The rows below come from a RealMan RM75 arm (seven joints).
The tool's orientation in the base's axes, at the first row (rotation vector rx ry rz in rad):
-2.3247, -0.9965, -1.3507
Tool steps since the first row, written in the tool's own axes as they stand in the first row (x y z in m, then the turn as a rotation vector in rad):
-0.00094, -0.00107, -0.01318, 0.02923, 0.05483, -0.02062
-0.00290, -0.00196, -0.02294, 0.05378, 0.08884, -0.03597
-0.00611, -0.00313, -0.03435, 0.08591, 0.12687, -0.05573
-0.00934, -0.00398, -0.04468, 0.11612, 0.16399, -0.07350
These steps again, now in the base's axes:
-0.00967, -0.00675, 0.00605, 0.03337, -0.03850, 0.04111
-0.01732, -0.01222, 0.00945, 0.05450, -0.06104, 0.07337
-0.02665, -0.01891, 0.01263, 0.07795, -0.08565, 0.11476
-0.03505, -0.02525, 0.01527, 0.10146, -0.10934, 0.15339

